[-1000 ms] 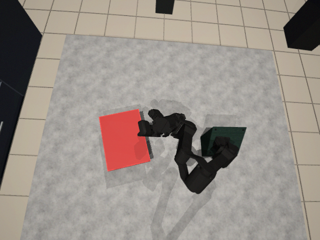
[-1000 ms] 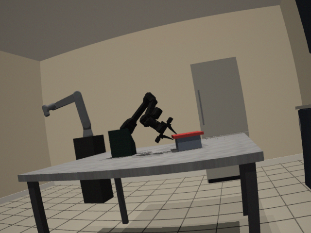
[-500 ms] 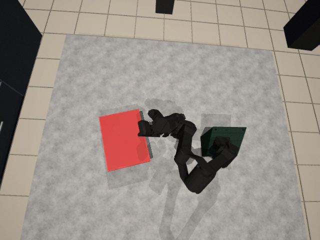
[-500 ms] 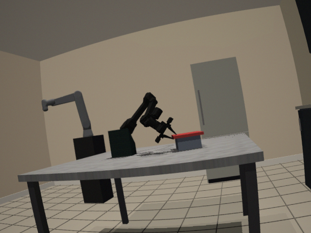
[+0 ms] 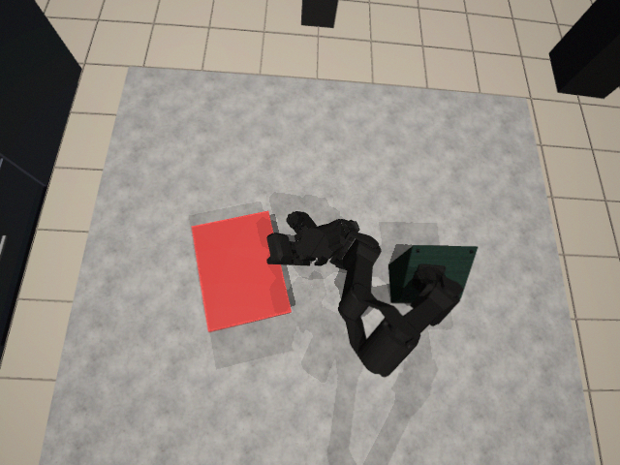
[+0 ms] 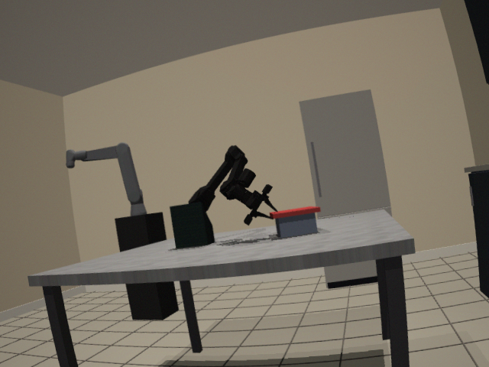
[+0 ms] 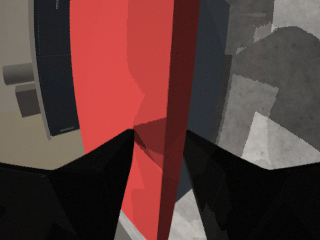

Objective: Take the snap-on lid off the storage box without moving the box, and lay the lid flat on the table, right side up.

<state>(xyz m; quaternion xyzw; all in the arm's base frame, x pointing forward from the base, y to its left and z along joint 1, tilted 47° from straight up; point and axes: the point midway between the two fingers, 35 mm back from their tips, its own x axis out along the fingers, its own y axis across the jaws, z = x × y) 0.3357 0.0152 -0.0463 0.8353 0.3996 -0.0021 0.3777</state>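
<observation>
The red lid is 7 cm ahead of my gripper tip, 2 cm to the left of it and 1 cm above it. The rest, counted from my gripper tip: grey-blue storage box 7 cm ahead, 2 cm to the left, 4 cm below.
</observation>
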